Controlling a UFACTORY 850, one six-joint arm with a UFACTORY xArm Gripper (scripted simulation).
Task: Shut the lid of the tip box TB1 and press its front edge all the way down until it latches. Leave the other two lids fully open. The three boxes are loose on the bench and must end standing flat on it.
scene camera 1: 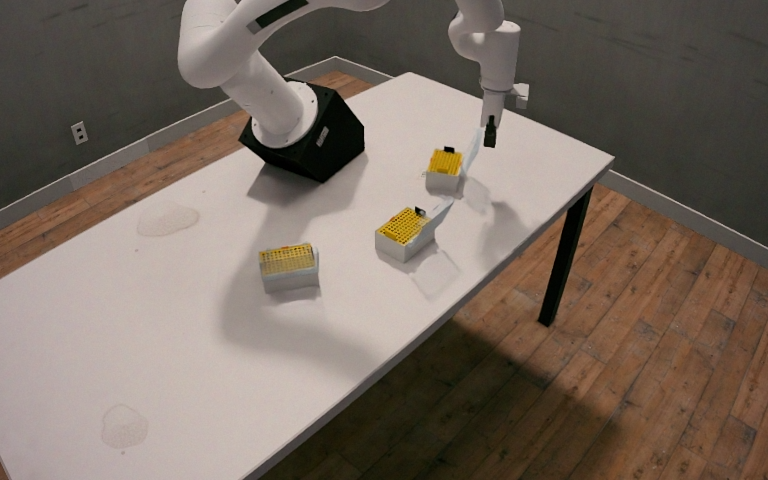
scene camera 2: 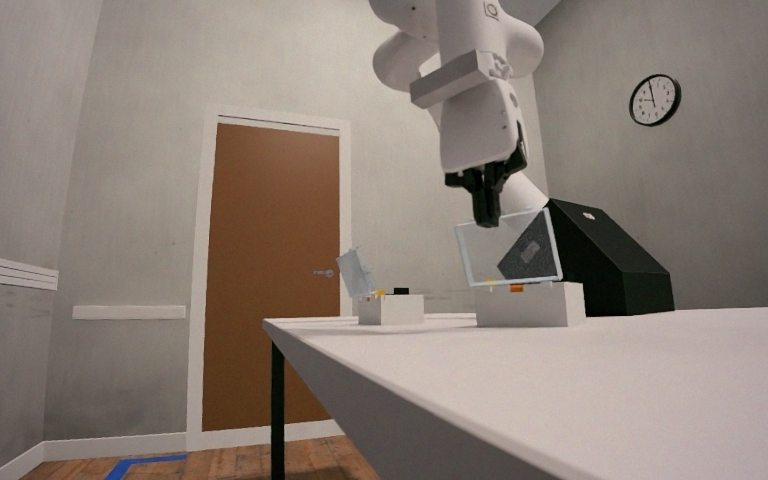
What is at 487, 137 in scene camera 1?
My gripper.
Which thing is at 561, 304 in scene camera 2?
A tip box.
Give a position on a tip box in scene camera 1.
434, 180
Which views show my gripper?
Scene camera 1 and scene camera 2: all of them.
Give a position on a tip box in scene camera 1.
402, 253
